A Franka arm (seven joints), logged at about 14 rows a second.
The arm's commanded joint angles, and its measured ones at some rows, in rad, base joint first. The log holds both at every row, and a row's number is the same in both.
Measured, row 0:
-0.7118 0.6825 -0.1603 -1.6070 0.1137 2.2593 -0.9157
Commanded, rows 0 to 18:
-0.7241 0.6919 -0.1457 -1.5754 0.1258 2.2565 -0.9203
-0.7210 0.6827 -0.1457 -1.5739 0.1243 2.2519 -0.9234
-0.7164 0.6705 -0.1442 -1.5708 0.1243 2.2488 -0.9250
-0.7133 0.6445 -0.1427 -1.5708 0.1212 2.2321 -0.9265
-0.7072 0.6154 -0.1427 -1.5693 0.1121 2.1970 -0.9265
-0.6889 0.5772 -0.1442 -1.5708 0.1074 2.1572 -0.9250
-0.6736 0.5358 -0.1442 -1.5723 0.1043 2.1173 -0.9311
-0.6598 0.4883 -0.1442 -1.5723 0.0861 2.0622 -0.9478
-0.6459 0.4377 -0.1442 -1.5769 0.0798 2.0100 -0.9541
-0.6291 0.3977 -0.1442 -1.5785 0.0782 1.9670 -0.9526
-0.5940 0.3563 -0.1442 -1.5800 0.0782 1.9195 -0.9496
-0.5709 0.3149 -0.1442 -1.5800 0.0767 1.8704 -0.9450
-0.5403 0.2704 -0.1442 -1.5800 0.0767 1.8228 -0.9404
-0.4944 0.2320 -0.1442 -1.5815 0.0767 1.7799 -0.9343
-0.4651 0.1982 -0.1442 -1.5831 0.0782 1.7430 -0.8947
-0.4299 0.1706 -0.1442 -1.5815 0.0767 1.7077 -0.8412
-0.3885 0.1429 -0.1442 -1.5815 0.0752 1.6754 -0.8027
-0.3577 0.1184 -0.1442 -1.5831 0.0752 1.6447 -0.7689
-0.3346 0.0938 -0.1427 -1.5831 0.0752 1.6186 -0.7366
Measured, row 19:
-0.3815 0.1595 -0.1339 -1.5446 0.0879 1.6552 -0.7941
